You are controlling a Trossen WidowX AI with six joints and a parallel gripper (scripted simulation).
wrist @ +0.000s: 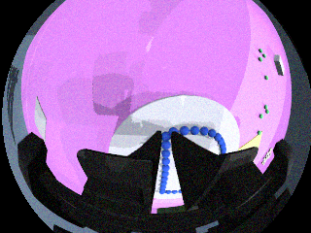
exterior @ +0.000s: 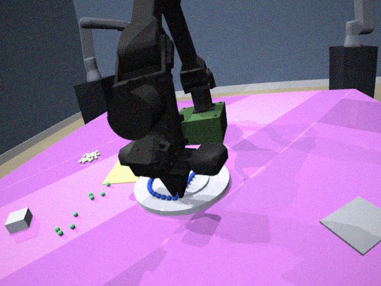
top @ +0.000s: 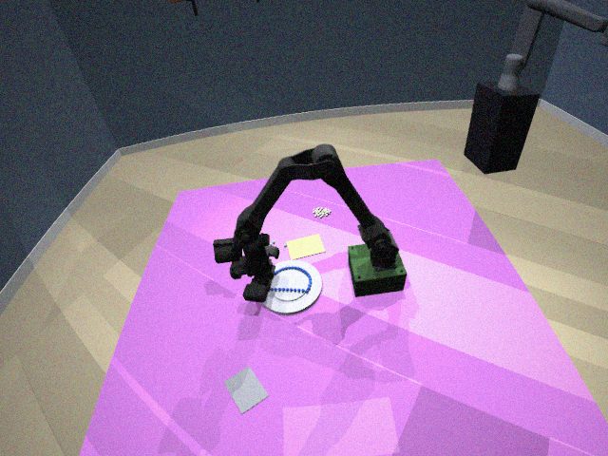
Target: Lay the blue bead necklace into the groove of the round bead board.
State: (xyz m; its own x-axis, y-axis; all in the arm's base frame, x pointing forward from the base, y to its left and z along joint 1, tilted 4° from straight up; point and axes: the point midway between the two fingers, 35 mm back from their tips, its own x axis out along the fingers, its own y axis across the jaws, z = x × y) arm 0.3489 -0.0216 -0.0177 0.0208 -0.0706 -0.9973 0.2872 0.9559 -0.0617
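My gripper tip is now 7 cm past the round white bead board, 1 cm to the left of it and 1 cm above it. The rest, counted from my gripper tip: yellow sheet 13 cm behind, 17 cm to the right, 2 cm below; grey tile 8 cm ahead, 30 cm to the left, 2 cm below; cube 8 cm ahead, 34 cm to the right.
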